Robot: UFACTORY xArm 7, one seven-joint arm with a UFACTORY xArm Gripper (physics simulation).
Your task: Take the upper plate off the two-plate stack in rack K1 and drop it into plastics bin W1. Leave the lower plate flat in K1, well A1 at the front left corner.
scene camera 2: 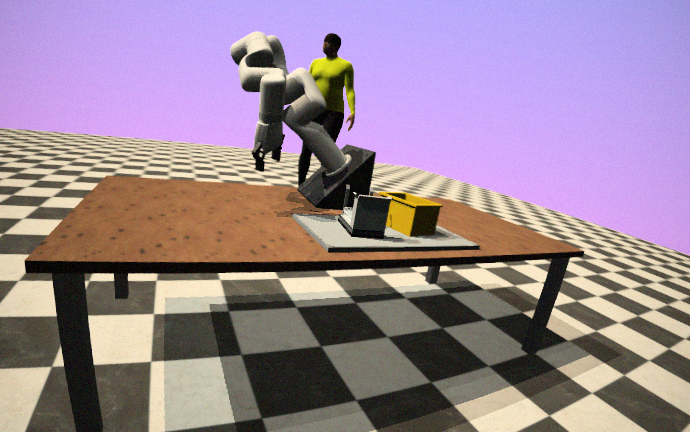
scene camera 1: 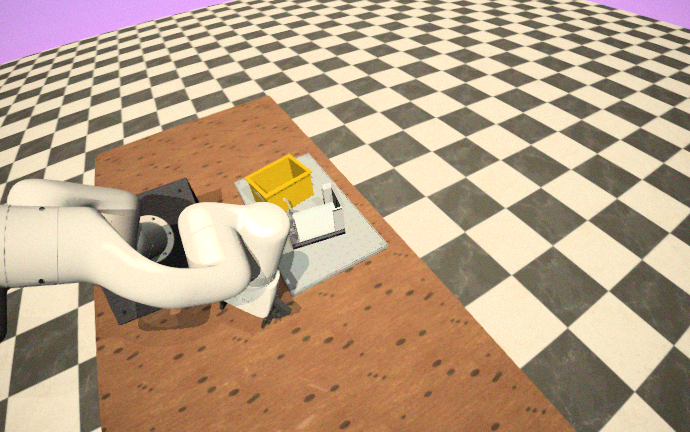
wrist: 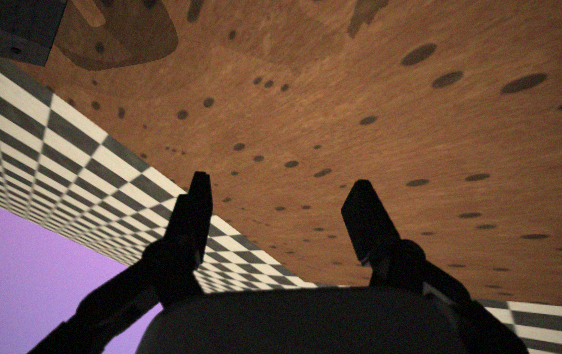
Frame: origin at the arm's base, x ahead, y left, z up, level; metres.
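Seen in the pictures: gripper, fingertip midpoint: (scene camera 2: pixel 267 165) (scene camera 1: pixel 244 313) (wrist: pixel 282 192); arm's base at its link origin: (scene camera 2: pixel 338 166) (scene camera 1: pixel 149 239).
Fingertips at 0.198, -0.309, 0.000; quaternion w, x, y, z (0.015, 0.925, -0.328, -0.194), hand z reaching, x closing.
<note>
Offsets run from my fingertips to a thing's middle, as dx, dy, dz. "spot": to the spot under its first point. Level surfaces: height alone.
The rack K1 {+0.235, +0.262, -0.070} (scene camera 1: pixel 319 239) (scene camera 2: pixel 371 216) has a dark base and upright walls and stands on the grey board. A flat white surface {spot: +0.225, +0.251, -0.084} (scene camera 1: pixel 312 222), which looks like the top of the plate stack, lies inside it. Only a thin white part shows beside the rack wall in scene camera 2, and I cannot tell the two plates apart. The yellow bin W1 {+0.183, +0.441, -0.080} (scene camera 1: pixel 299 195) (scene camera 2: pixel 425 221) stands upright beside the rack, with its top open. My gripper (scene camera 2: pixel 267 163) (wrist: pixel 282 192) is open and empty, high above the table and off to the side of the board. The arm partly hides it in scene camera 1.
The grey board {spot: +0.278, +0.135, -0.130} (scene camera 1: pixel 346 255) (scene camera 2: pixel 330 237) lies on the brown wooden table {dz -0.143} (scene camera 1: pixel 366 325) (scene camera 2: pixel 178 218) near one edge. The arm stands on a dark slanted base (scene camera 1: pixel 183 193) (scene camera 2: pixel 364 162). A person in a yellow top (scene camera 2: pixel 332 81) stands behind the table.
</note>
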